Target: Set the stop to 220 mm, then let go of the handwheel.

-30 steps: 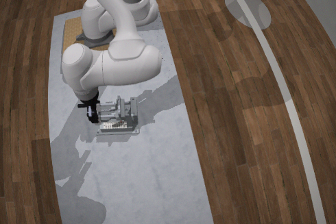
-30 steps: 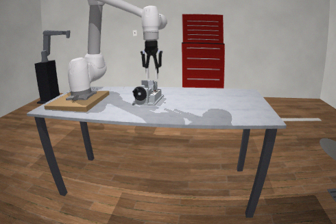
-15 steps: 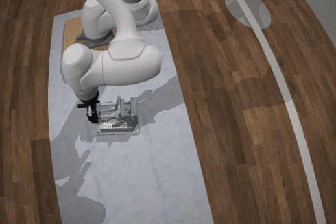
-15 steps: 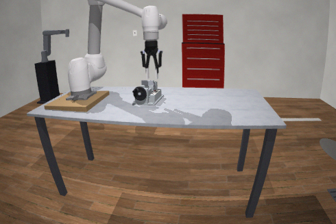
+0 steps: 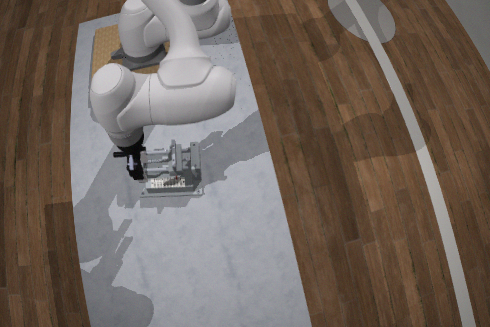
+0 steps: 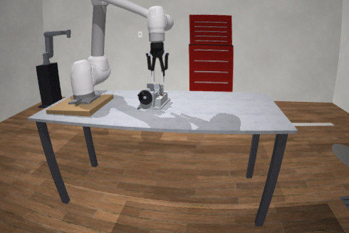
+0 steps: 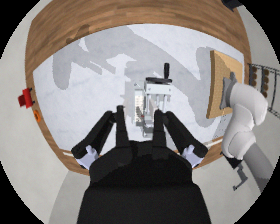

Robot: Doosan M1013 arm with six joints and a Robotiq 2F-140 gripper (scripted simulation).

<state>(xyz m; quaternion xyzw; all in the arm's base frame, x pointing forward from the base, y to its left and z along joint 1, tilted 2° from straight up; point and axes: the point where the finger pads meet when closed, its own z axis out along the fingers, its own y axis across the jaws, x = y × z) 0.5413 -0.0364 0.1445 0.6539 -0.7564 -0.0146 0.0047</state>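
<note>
My hand is 90 mm past the black handwheel, 90 mm above it and 60 mm to the left of it. Also, from my hand: grey stop fixture: 100 mm below, 90 mm to the left, 40 mm behind.
</note>
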